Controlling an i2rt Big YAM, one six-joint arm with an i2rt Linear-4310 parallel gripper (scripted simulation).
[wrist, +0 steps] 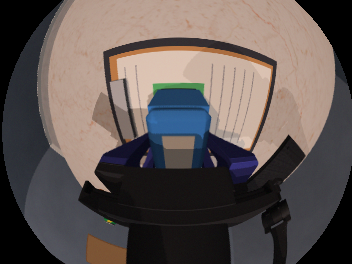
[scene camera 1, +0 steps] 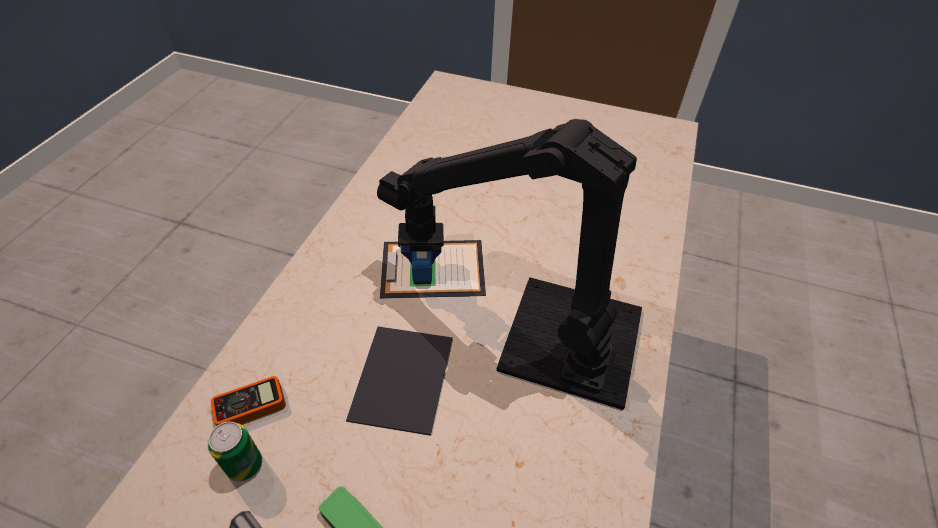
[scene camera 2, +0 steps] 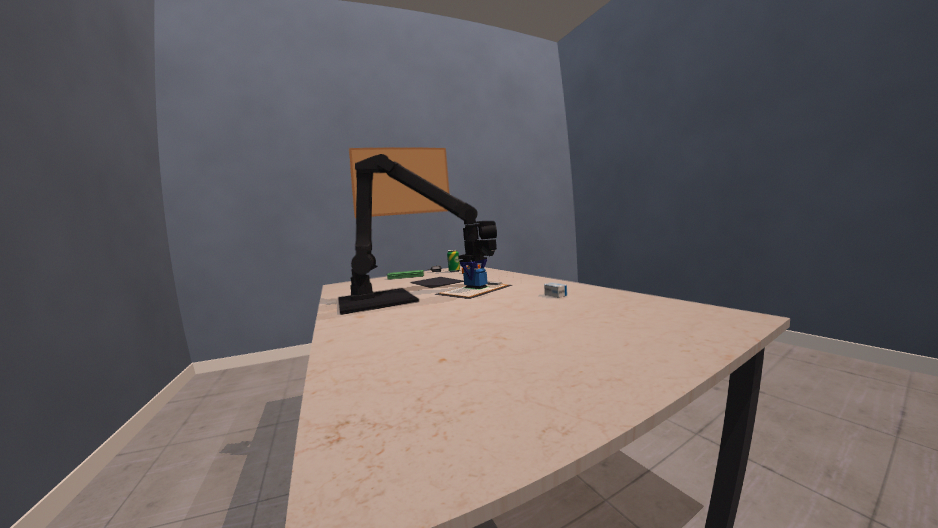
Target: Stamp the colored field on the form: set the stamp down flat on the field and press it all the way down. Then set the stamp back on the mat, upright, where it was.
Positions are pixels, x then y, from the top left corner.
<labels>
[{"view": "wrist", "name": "gripper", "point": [178, 132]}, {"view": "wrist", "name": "blue stamp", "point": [178, 122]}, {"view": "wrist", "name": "form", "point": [238, 83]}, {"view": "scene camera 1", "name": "gripper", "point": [422, 262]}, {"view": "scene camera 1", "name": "dark mat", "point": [399, 388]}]
</labels>
